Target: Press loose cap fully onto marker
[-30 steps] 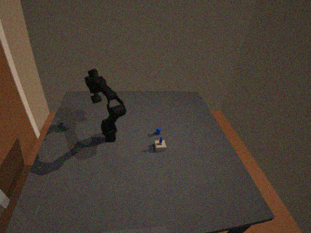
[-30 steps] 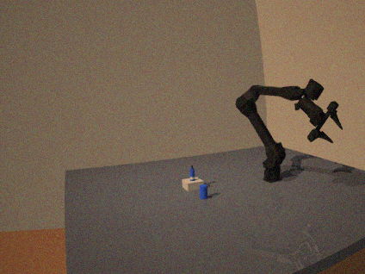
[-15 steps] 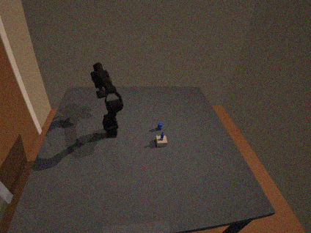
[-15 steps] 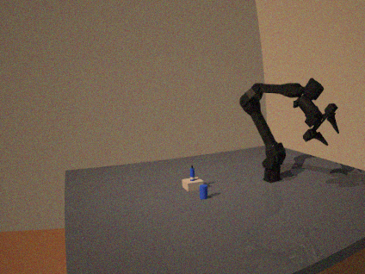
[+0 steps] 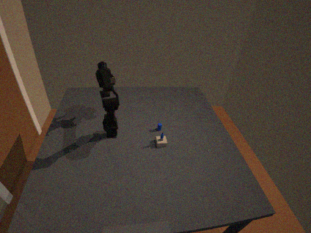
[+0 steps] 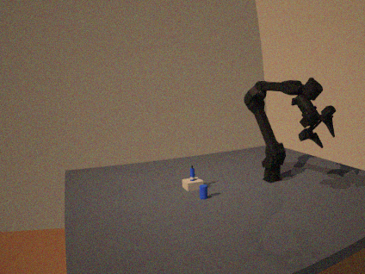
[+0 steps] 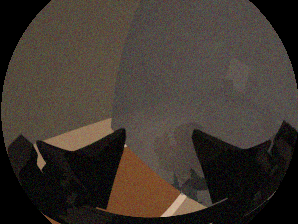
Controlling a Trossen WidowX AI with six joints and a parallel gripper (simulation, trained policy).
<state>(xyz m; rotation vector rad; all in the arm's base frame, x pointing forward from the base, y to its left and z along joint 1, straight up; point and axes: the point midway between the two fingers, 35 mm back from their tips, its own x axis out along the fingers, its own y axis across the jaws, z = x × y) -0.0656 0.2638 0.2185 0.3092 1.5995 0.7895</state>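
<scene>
The blue cap is 41 cm ahead of my gripper tip, 25 cm to the right of it and 17 cm below it. The rest, counted from my gripper tip: pale holder block 40 cm ahead, 38 cm to the right, 18 cm below.
</scene>
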